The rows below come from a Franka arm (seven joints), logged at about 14 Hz.
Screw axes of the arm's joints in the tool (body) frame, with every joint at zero. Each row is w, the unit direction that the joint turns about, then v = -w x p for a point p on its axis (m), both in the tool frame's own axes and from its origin. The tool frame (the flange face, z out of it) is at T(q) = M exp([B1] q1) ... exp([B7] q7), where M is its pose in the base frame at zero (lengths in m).
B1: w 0 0 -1 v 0 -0.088 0
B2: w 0 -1 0 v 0.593 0 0.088
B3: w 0 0 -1 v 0 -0.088 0
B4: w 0 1 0 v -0.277 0 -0.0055
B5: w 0 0 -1 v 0 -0.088 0
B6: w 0 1 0 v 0.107 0 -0.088
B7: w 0 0 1 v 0 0 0
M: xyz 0.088 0 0.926 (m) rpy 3.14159 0 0 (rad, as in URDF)
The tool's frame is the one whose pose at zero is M.
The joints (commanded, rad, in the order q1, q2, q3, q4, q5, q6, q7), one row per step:
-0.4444 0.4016 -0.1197 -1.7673 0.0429 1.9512 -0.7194
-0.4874 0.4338 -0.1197 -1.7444 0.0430 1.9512 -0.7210
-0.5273 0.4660 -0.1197 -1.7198 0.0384 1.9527 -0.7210
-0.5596 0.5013 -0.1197 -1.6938 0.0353 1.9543 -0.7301
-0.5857 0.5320 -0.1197 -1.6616 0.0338 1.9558 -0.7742
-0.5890 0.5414 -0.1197 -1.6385 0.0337 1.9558 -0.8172
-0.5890 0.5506 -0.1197 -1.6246 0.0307 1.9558 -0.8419
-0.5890 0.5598 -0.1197 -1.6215 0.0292 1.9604 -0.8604
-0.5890 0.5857 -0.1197 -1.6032 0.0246 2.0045 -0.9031
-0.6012 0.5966 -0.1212 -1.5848 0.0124 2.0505 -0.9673
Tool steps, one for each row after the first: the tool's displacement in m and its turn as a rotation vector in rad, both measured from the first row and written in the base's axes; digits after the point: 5 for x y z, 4 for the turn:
-0.00963 -0.02549 -0.01039 0.0024 0.0094 -0.0404
-0.01913 -0.04962 -0.02021 -0.0001 0.0184 -0.0764
-0.02659 -0.06962 -0.03166 0.0012 0.0272 -0.0965
-0.03076 -0.08726 -0.03782 0.0045 0.0222 -0.0769
-0.02719 -0.09231 -0.03419 0.0034 0.0071 -0.0368
-0.02450 -0.09437 -0.03431 0.0024 0.0030 -0.0102
-0.02379 -0.09503 -0.03876 0.0050 0.0035 0.0091
-0.01673 -0.10070 -0.04525 -0.0162 -0.0239 0.0567
-0.01509 -0.11412 -0.04131 -0.0504 -0.0601 0.1173

